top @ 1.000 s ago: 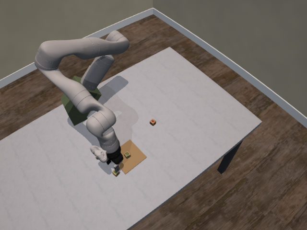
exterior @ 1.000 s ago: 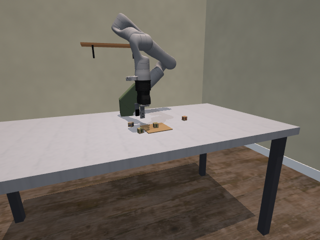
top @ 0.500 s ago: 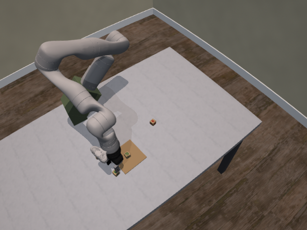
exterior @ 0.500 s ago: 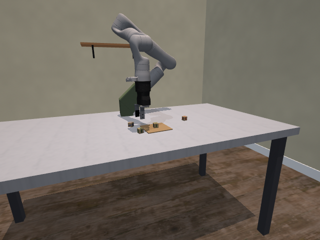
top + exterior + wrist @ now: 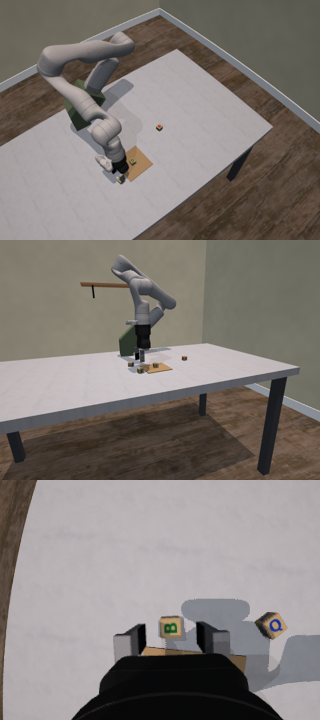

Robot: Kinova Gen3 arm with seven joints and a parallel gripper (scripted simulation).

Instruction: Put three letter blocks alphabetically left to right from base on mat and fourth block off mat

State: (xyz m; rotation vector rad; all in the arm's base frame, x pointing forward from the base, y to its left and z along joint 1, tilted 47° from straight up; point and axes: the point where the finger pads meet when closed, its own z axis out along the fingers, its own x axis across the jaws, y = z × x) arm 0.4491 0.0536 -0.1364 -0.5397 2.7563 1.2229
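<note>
Right now my hand is 6 cm past the tan mat, 9 cm to the right of it and 8 cm above it.
</note>
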